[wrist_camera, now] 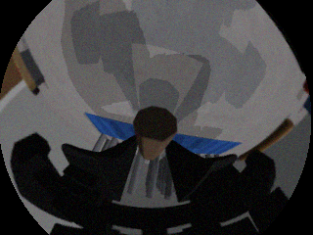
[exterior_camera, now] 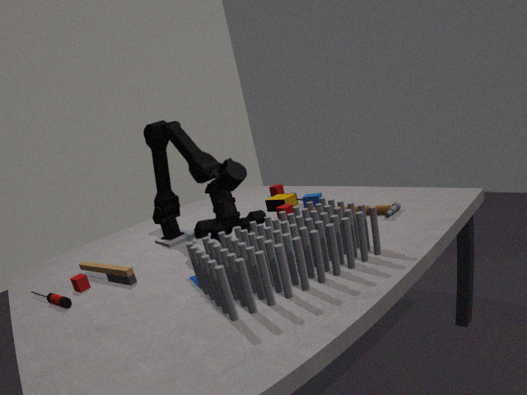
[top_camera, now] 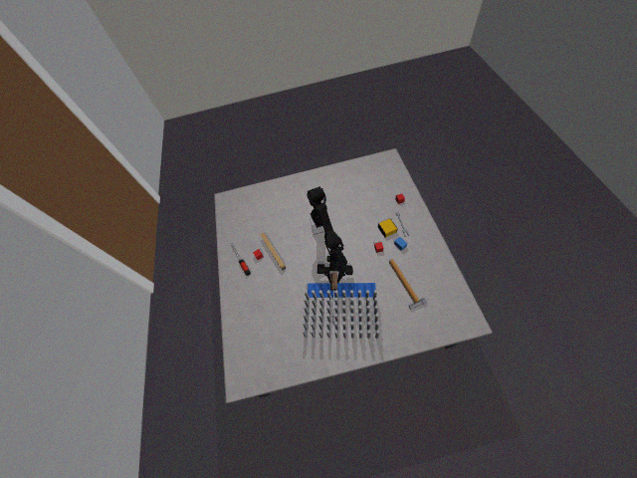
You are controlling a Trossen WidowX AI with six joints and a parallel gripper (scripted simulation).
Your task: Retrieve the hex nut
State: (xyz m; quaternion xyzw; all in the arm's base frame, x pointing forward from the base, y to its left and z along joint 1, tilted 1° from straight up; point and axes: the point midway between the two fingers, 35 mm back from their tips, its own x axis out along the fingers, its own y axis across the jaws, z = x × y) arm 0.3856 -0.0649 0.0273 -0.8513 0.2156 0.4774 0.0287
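Now: gripper tip 50 mm short of the blue taped strip, 20 mm to the right of it and 10 mm above it. From my gripper tip the other things lie so: blue block: 60 mm behind, 430 mm to the left, 10 mm above; then hook tool: 90 mm ahead, 40 mm to the right; then small wrench: 180 mm behind, 510 mm to the left, 10 mm below.
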